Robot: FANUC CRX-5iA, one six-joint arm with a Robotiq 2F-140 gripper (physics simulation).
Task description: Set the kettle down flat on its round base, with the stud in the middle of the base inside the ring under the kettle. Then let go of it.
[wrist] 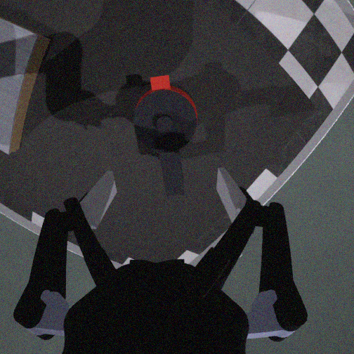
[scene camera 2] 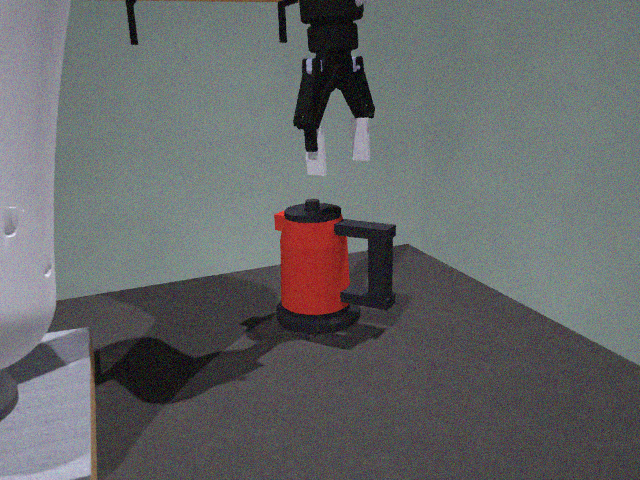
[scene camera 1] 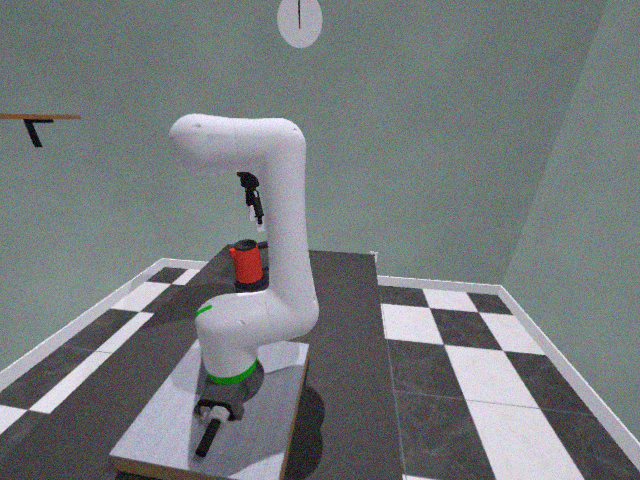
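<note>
The red kettle [scene camera 1: 248,264] [scene camera 2: 313,263] [wrist: 192,98] with a black lid stands upright on its round black base [scene camera 1: 251,285] [scene camera 2: 317,322]. It looks flat and about centred; the stud and the ring under the kettle are hidden. Its black handle [scene camera 2: 381,266] [wrist: 173,175] points right in scene camera 2 and toward the gripper in the wrist view. My gripper [scene camera 1: 256,219] [scene camera 2: 338,155] [wrist: 165,179] is open and empty, above the kettle and apart from it. In the wrist view its fingers are spread on either side of the handle, well above it.
The kettle and base are on a dark table [scene camera 1: 346,320] [scene camera 2: 439,392]. The arm stands on a light board [scene camera 1: 170,413] [scene camera 2: 56,428] with a wooden edge, which also shows at the left of the wrist view [wrist: 10,100]. The table's far corner lies behind the kettle.
</note>
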